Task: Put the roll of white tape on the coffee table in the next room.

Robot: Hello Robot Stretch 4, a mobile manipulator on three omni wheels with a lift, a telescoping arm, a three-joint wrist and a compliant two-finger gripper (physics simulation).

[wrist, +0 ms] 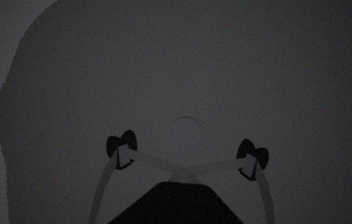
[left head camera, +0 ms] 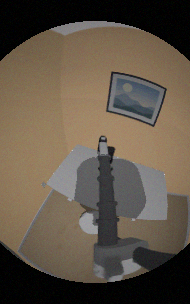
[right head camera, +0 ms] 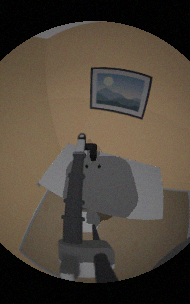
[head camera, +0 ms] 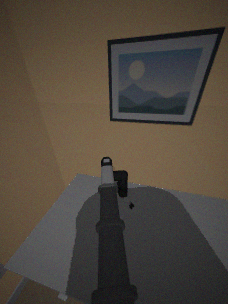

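Pixels of known places: gripper, between the fingertips: (wrist: 186, 148) (right head camera: 92, 167) (head camera: 121, 208); robot's base, origin of its link: (left head camera: 91, 221) (right head camera: 86, 219).
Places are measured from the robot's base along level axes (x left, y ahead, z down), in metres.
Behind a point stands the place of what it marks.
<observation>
A pale, faint round shape (wrist: 186, 131) {x -0.086, y 0.601, z -0.716 m}, which looks like the roll of tape, stands on the shadowed top of a white table (head camera: 45, 235) {x 0.413, y 0.510, z -0.692 m} (left head camera: 156, 192) {x -0.781, y 0.271, z -0.692 m} (right head camera: 150, 187) {x -0.790, y 0.304, z -0.692 m}. Its curved far rim shows in the wrist view, and its outline is hard to make out. My gripper (wrist: 186, 148) {x -0.088, y 0.590, z -0.769 m} (right head camera: 93, 166) {x -0.088, y 0.590, z -0.769 m} is open, pointing down over the table. The round shape lies between and slightly beyond the fingertips in the wrist view, with a gap on each side. The arm hides part of the gripper in the head view. The coffee table does not show in these views.
A framed mountain picture (head camera: 155, 85) {x -0.317, y 0.870, z -1.506 m} (left head camera: 137, 97) {x -0.316, y 0.870, z -1.510 m} (right head camera: 120, 92) {x -0.321, y 0.869, z -1.486 m} hangs on the tan wall behind the table. A wall corner is at the left. A round white object (left head camera: 90, 223) {x 0.029, y -0.021, z -0.187 m} is low beneath the table's front edge, and brown floor with a grey border surrounds it.
</observation>
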